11 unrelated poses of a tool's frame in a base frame.
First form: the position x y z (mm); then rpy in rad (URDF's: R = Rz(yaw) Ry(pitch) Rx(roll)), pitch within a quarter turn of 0, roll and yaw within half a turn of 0.
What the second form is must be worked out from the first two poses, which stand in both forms.
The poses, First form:
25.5 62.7 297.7 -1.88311 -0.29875 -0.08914
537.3 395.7 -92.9 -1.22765 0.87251 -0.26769
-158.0 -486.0 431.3 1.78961 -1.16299 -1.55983
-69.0 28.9 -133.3 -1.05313 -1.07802 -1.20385
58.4 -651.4 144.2 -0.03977 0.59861 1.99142
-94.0 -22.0 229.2 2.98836 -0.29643 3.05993
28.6 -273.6 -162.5 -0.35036 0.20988 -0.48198
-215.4 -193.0 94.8 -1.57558 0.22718 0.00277
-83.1 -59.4 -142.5 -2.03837 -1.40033 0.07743
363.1 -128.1 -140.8 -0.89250 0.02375 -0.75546
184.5 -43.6 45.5 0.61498 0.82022 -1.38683
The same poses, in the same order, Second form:
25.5 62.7 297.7 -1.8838 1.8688 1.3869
537.3 395.7 -92.9 -0.6689 1.3528 1.0360
-158.0 -486.0 431.3 2.7425 1.6570 -2.9293
-69.0 28.9 -133.3 -2.7050 1.3345 0.8320
58.4 -651.4 144.2 -0.0582 0.5998 2.0619
-94.0 -22.0 229.2 2.6782 2.8089 2.5736
28.6 -273.6 -162.5 -1.0154 0.4062 0.5707
-215.4 -193.0 94.8 -1.3436 1.5755 1.5746
-83.1 -59.4 -142.5 -2.9891 1.6473 1.1865
363.1 -128.1 -140.8 -1.5403 0.8927 0.7962
184.5 -43.6 45.5 0.4937 0.9799 -2.1549

